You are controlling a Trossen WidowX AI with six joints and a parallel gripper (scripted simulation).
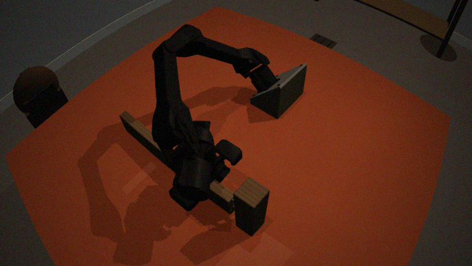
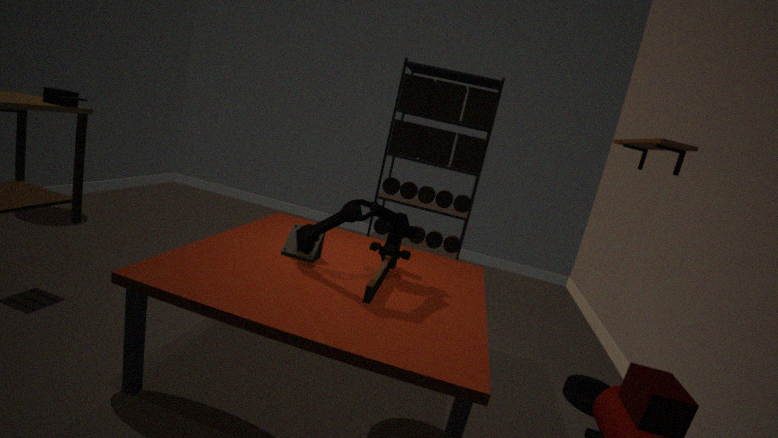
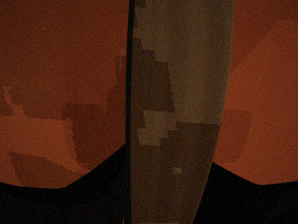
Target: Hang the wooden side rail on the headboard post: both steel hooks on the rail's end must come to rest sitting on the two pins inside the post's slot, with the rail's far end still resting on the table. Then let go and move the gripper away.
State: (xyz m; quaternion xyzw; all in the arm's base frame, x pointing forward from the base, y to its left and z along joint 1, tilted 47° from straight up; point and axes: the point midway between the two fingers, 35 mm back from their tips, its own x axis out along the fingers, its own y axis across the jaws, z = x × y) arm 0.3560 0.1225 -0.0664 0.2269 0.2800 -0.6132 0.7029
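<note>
My gripper tip is now 120 mm to the right of the wooden headboard post, 60 mm below it and 10 mm past it.
</note>
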